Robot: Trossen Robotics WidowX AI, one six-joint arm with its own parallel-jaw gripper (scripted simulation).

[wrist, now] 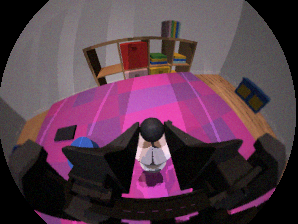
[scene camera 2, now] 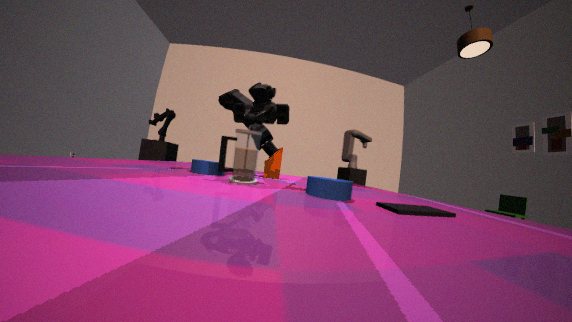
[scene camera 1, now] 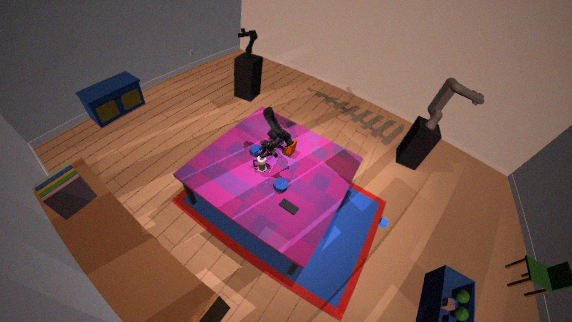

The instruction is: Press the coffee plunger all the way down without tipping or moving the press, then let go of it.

Observation:
In view: the gripper (scene camera 2: 250,118) and a coffee press (scene camera 2: 247,142).
The coffee press also shows in the wrist view (wrist: 152,151). The gripper is seen too in the wrist view (wrist: 151,124).

